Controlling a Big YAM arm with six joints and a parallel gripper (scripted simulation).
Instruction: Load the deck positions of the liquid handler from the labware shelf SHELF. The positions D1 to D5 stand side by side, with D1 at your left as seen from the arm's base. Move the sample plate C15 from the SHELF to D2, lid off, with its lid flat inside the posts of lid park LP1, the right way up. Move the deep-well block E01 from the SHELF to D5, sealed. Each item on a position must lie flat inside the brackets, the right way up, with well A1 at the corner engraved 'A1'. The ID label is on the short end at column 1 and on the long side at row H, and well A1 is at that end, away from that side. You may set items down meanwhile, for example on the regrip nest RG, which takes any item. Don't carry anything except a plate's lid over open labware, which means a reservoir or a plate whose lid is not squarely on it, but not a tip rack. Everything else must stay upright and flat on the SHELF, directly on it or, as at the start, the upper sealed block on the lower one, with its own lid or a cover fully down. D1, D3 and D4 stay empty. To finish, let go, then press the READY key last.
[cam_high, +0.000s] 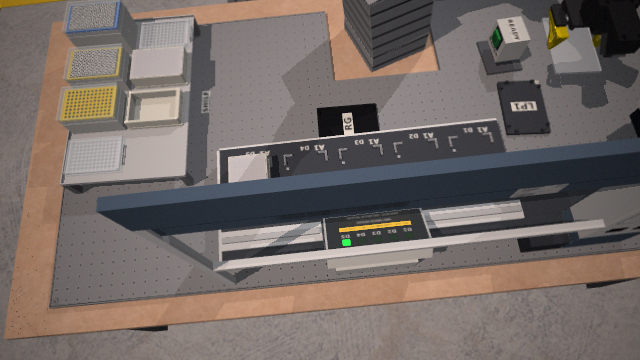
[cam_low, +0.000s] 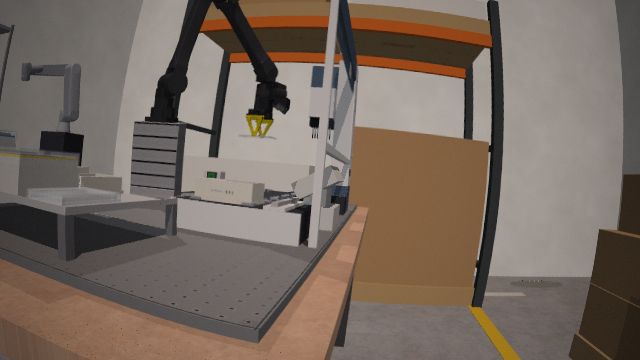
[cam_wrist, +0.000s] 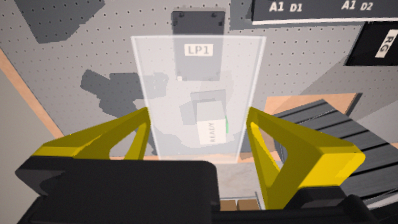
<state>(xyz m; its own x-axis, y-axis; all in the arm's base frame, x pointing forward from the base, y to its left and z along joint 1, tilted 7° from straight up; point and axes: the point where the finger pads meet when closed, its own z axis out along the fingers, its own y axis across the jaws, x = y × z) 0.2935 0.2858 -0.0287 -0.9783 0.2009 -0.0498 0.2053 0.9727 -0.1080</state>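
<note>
My hand is 25 cm above the lid park LP1. From my hand the other things lie so: clear plate lid 1 cm below; then ready key 17 cm below, 16 cm behind, 3 cm to the right; then black regrip nest RG 42 cm to the right, 25 cm below, 6 cm behind.
</note>
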